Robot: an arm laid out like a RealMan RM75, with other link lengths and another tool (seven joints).
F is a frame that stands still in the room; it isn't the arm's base.
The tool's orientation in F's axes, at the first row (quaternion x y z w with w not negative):
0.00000, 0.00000, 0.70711, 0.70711
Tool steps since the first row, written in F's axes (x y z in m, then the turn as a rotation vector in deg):
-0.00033, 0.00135, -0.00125, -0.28, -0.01, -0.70
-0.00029, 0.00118, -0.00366, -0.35, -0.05, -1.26
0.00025, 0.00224, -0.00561, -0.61, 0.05, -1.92
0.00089, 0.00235, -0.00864, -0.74, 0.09, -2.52
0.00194, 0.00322, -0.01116, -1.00, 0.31, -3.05
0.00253, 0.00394, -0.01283, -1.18, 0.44, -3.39
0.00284, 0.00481, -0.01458, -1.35, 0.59, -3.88
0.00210, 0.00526, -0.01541, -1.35, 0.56, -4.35
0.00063, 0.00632, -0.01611, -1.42, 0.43, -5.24
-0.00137, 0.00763, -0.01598, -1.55, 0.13, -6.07
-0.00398, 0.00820, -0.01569, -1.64, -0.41, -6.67
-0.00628, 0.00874, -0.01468, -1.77, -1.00, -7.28
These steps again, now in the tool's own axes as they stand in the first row. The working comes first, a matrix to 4 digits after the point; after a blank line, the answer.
The tool's axes in the first row as the columns of a matrix, in F's axes (used below as rounded here):
0.0000, -1.0000, 0.0000
1.0000, 0.0000, 0.0000
0.0000, 0.0000, 1.0000

0.00135, 0.00033, -0.00125, -0.01, 0.28, -0.70
0.00118, 0.00029, -0.00366, -0.05, 0.35, -1.26
0.00224, -0.00025, -0.00561, 0.05, 0.61, -1.92
0.00235, -0.00089, -0.00864, 0.09, 0.74, -2.52
0.00322, -0.00194, -0.01116, 0.31, 1.00, -3.05
0.00394, -0.00253, -0.01283, 0.44, 1.18, -3.39
0.00481, -0.00284, -0.01458, 0.59, 1.35, -3.88
0.00526, -0.00210, -0.01541, 0.56, 1.35, -4.35
0.00632, -0.00063, -0.01611, 0.43, 1.42, -5.24
0.00763, 0.00137, -0.01598, 0.13, 1.55, -6.07
0.00820, 0.00398, -0.01569, -0.41, 1.64, -6.67
0.00874, 0.00628, -0.01468, -1.00, 1.77, -7.28

